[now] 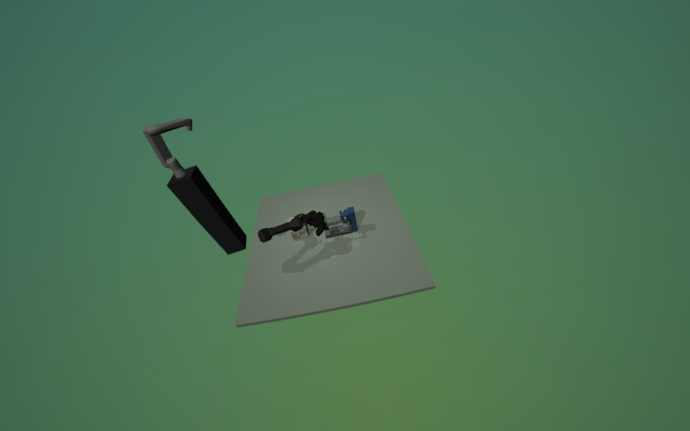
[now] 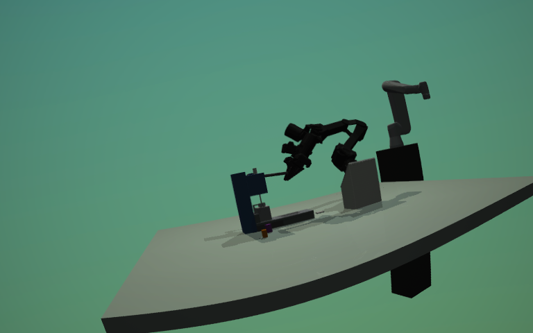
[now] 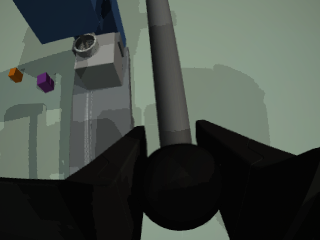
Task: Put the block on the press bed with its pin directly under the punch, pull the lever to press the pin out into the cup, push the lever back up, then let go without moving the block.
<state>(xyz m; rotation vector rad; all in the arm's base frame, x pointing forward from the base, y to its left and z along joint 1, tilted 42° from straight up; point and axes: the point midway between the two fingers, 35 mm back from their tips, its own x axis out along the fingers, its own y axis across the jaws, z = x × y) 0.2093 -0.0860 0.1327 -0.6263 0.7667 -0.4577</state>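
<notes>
The grey lever lies 50 mm ahead of my gripper tip and 30 mm above it. The rest, counted from my gripper tip: grey punch (130 mm ahead, 60 mm to the left, 20 mm below); then orange cube (220 mm to the left, 200 mm ahead, 140 mm below).
</notes>
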